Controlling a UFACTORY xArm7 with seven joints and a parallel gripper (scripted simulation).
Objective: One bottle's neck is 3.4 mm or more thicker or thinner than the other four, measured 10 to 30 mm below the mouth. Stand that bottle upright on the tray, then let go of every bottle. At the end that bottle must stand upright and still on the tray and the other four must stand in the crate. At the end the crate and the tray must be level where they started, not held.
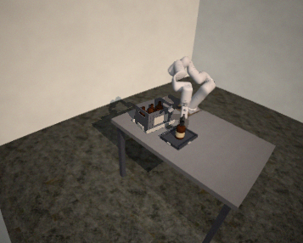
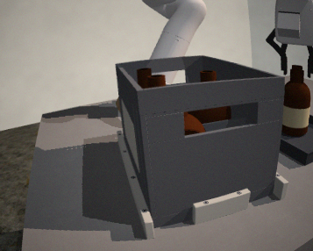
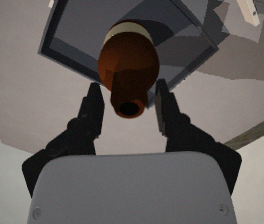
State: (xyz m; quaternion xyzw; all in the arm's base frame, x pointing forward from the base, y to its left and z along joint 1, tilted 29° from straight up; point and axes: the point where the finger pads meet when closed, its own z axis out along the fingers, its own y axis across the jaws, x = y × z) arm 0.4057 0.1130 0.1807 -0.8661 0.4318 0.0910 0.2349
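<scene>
Now: the dark flat tray 14 cm below my hand. Round my hand: glass bottle 32 cm to the right, 9 cm behind, 7 cm below; then dark grey crate 29 cm to the right, 7 cm below.
</scene>
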